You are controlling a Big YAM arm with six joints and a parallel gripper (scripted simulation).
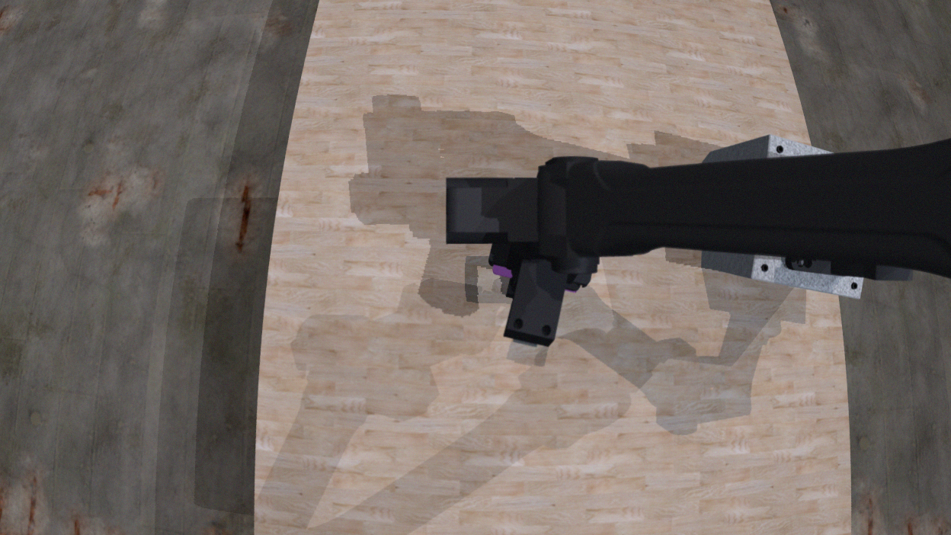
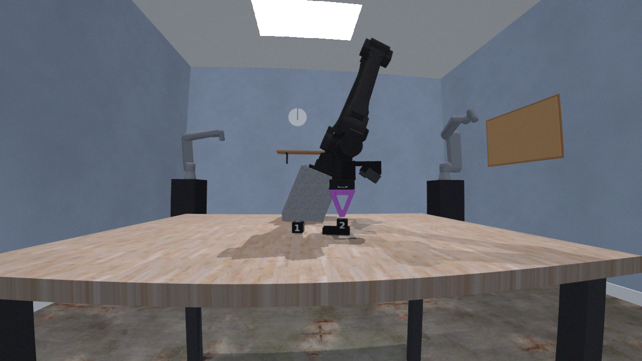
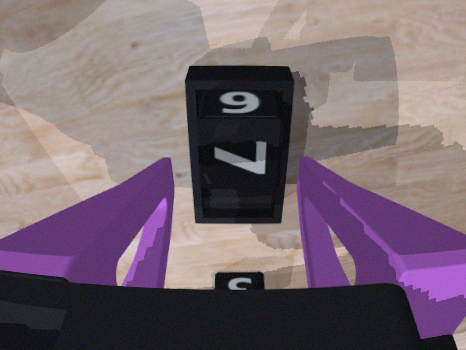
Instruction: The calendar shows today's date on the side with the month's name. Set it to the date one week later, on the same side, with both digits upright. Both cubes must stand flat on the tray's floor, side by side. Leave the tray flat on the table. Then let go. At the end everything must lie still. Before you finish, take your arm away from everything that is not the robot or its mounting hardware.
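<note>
Now: hand 30 mm above the black cube. The rest, counted from my hand: black tray (50 mm below, 20 mm to the right).
</note>
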